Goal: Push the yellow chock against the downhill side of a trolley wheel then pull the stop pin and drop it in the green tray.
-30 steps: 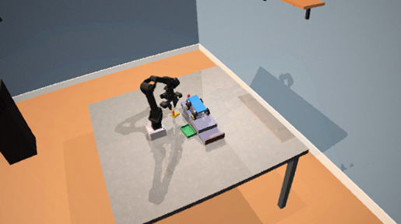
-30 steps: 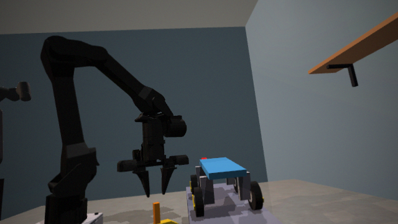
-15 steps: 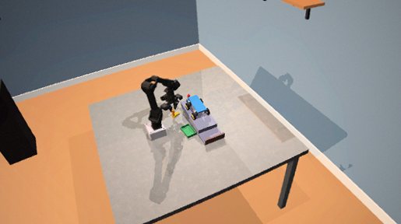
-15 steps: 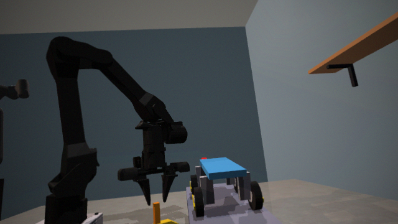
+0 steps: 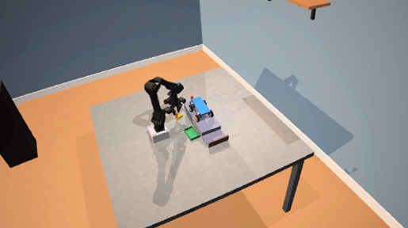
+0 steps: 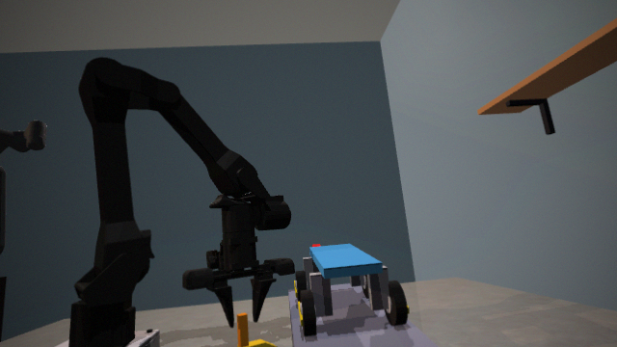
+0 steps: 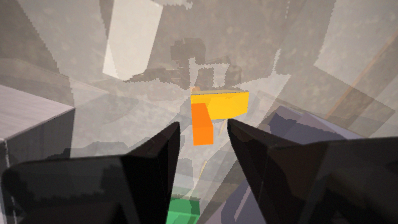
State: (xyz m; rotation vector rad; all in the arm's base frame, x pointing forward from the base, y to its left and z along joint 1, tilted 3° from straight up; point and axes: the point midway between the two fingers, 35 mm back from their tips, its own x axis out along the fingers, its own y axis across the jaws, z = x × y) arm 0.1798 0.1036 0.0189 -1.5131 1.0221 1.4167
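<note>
Now: the yellow chock 30 mm below my gripper tip, 20 mm ahead of it and 10 mm to the left of it. The rest, counted from my gripper tip: red-headed stop pin: 130 mm ahead, 80 mm above, 10 mm to the right; then grey ramp: 140 mm to the right, 140 mm ahead; then blue-topped trolley: 140 mm ahead, 130 mm to the right, 70 mm above.
</note>
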